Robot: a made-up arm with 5 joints.
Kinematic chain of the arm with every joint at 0, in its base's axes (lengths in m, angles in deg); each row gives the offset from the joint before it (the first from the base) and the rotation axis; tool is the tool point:
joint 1: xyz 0 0 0.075 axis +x
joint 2: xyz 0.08 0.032 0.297 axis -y
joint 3: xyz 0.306 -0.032 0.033 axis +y
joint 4: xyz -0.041 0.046 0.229 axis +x
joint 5: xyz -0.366 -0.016 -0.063 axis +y
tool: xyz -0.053 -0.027 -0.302
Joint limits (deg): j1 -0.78..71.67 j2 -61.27..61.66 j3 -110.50..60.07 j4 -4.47..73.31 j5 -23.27..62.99
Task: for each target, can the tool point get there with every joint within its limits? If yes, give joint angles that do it. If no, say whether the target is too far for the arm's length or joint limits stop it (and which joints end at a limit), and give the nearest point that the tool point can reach.
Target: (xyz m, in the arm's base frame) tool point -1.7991 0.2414 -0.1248
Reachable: no: too far | nearest point -0.4539 0.1796 0.0338 | short by 1.356 m
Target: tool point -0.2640 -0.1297 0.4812
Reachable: yes | joints 50.65 29.96 19.13 46.44 30.21
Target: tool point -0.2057 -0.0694 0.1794
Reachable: yes | joints 58.20 13.08 -10.09 10.71 40.00
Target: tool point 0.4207 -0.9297 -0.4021
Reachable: no: joint limits stop it (at a limit: joint 1, joint 3, joint 4) | nearest point 0.3985 -0.6749 0.2769 | short by 0.726 m
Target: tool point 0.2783 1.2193 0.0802
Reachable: no: joint limits stop it (at a limit: joint 3, joint 4) | nearest point 0.1893 0.5224 0.0772 | short by 0.703 m
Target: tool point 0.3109 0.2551 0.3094
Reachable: yes | joints 43.85 36.67 -58.64 65.13 10.11
